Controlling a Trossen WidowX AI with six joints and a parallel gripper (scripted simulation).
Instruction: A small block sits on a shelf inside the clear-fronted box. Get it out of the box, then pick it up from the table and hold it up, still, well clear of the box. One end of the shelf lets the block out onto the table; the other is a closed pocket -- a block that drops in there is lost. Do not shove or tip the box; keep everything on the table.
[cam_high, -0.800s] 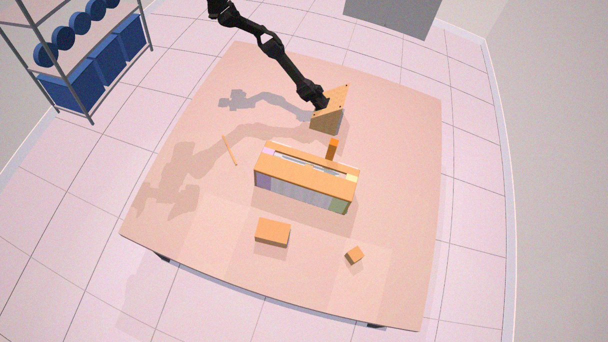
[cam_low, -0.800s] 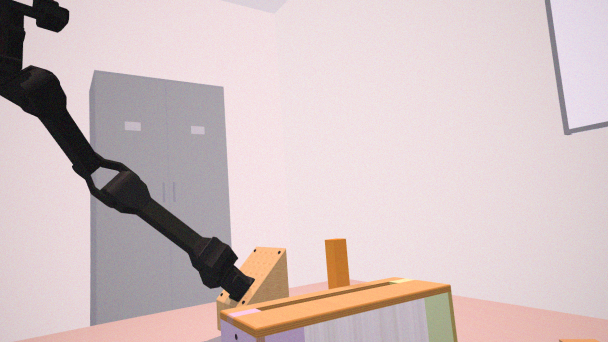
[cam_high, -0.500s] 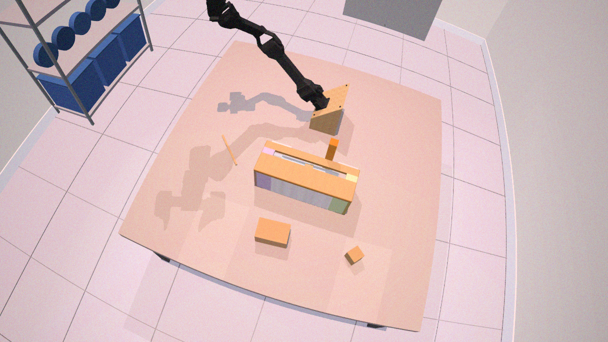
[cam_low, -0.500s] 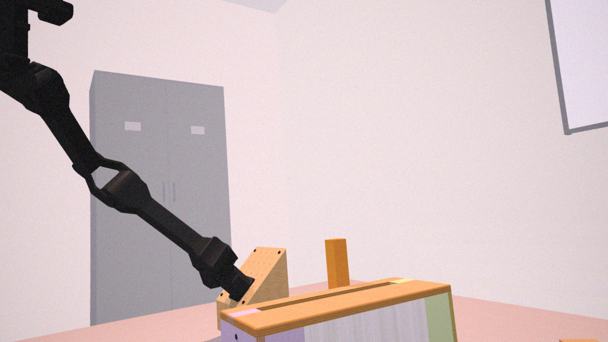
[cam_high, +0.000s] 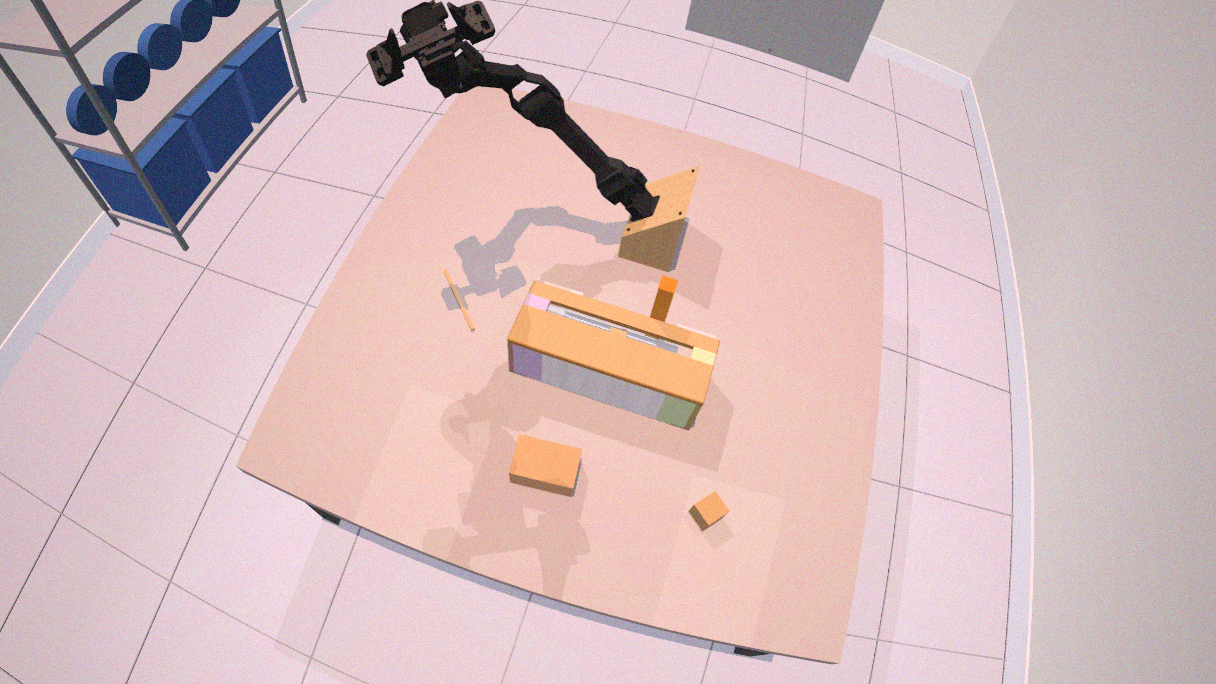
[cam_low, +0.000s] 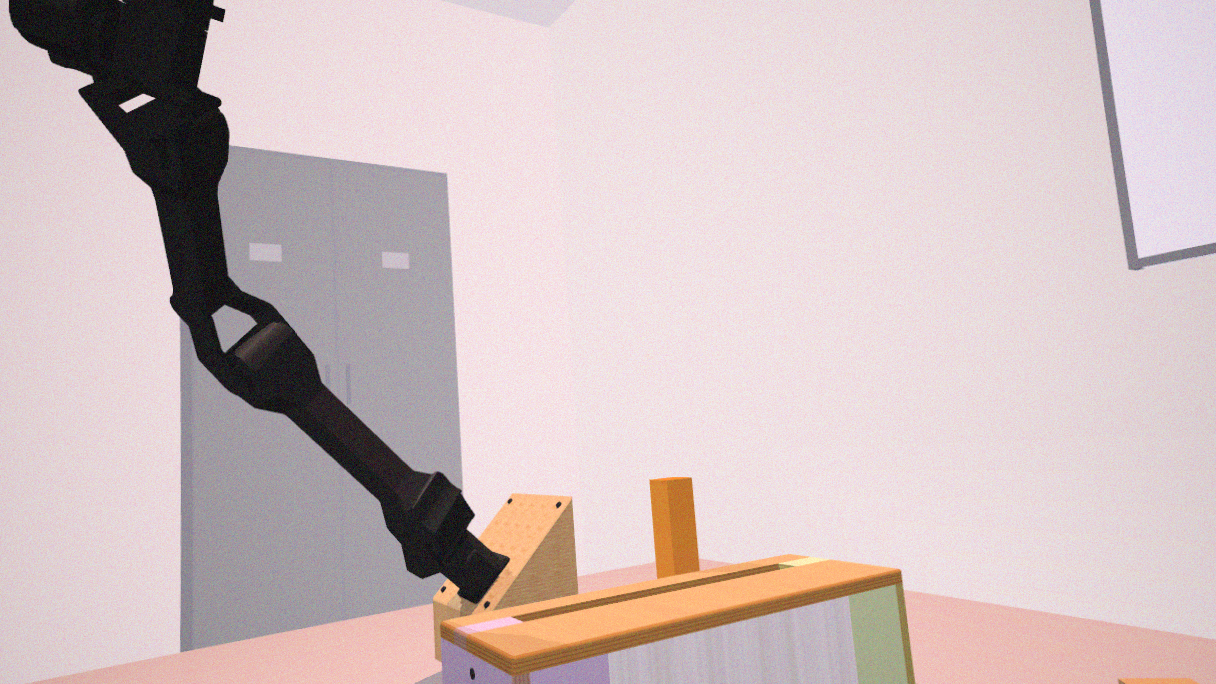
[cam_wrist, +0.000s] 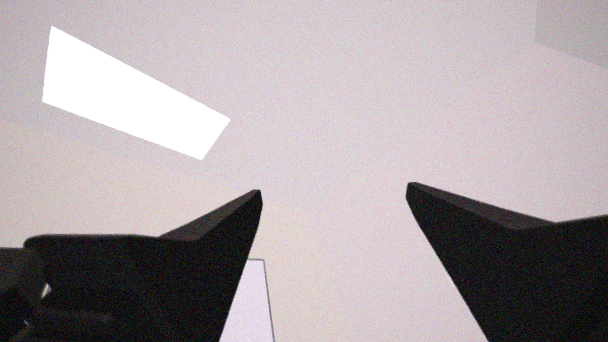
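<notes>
Right now my gripper tip is 3 cm past the box, 35 cm to the right of it and 68 cm above it. The rest, counted from my gripper tip: orange cube: 24 cm ahead, 63 cm to the left, 72 cm below; thin stick: 4 cm behind, 1 cm to the right, 74 cm below; flat orange slab: 26 cm ahead, 31 cm to the left, 72 cm below.
</notes>
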